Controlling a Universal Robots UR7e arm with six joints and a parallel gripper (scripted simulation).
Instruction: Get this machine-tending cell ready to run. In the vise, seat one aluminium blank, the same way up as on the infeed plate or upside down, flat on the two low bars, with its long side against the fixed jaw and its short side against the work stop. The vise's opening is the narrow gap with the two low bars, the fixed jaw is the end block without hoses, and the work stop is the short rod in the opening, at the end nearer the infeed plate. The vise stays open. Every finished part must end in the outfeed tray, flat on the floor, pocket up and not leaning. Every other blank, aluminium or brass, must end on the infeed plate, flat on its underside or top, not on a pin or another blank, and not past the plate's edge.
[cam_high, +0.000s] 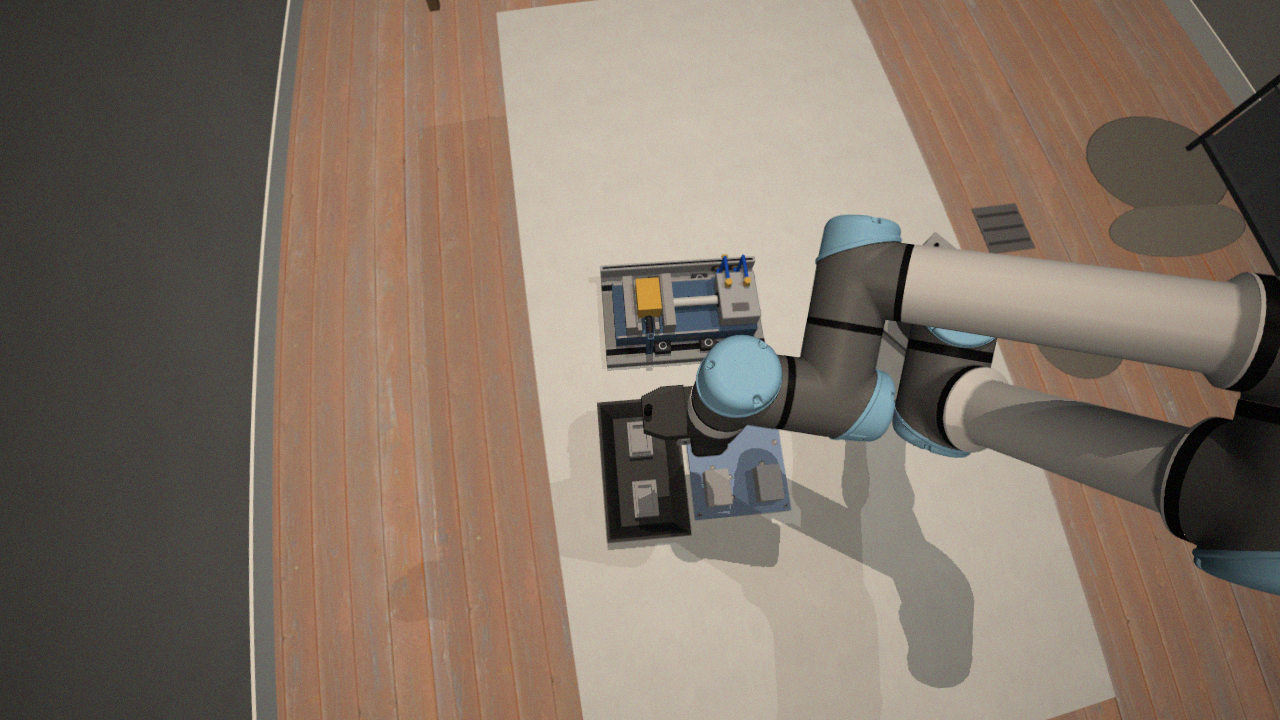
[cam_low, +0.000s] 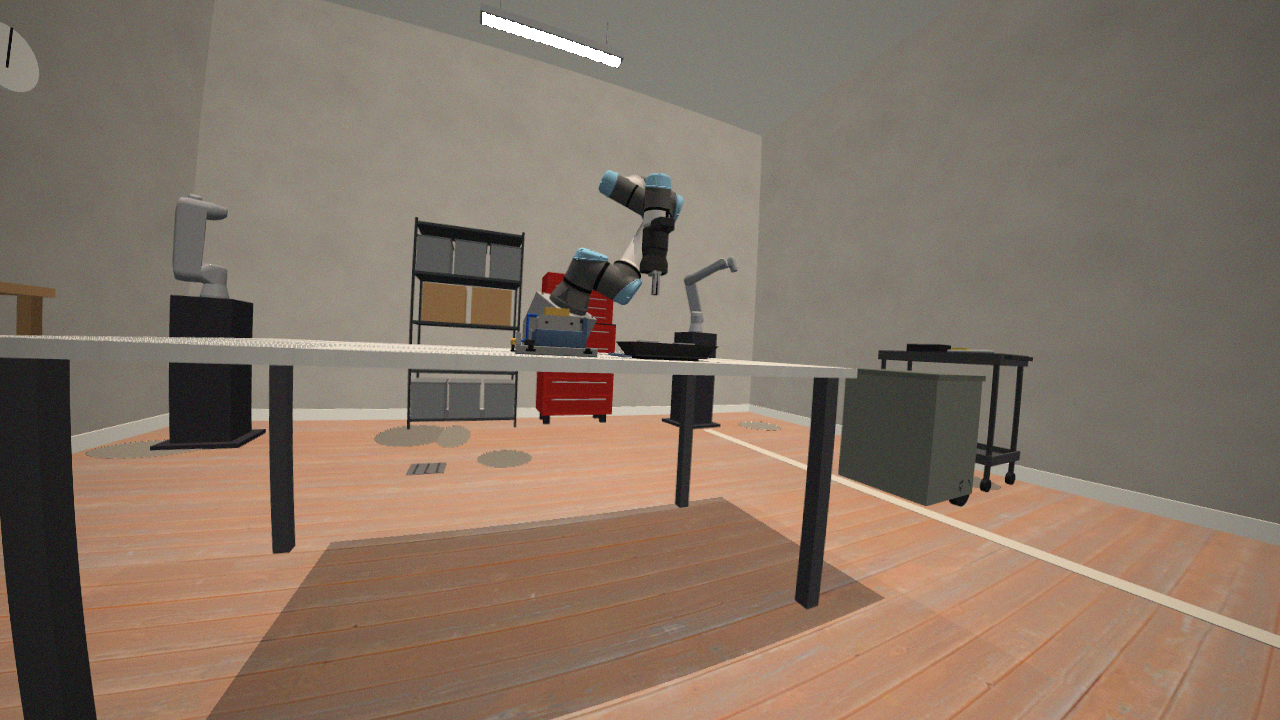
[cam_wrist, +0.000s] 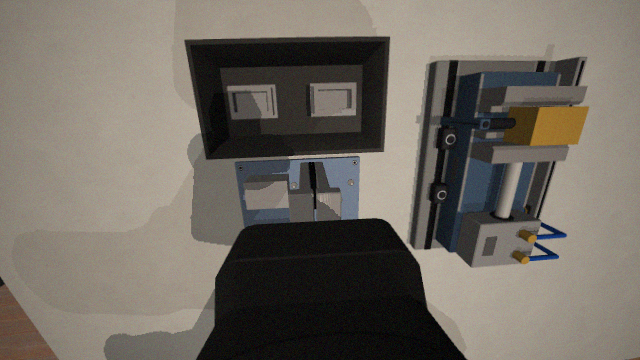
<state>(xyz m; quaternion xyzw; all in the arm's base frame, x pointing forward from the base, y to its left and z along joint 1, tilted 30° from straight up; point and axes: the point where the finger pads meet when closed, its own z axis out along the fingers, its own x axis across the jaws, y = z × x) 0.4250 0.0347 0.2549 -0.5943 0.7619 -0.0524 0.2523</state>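
My hand is 270 mm to the left of the brass blank, 100 mm above it and 30 mm past it. Round my hand: blue infeed plate 190 mm below, 110 mm behind, 40 mm to the left; black work stop rod 220 mm to the right, 110 mm below, 10 mm behind; moving jaw 260 mm to the right, 120 mm below, 60 mm behind.
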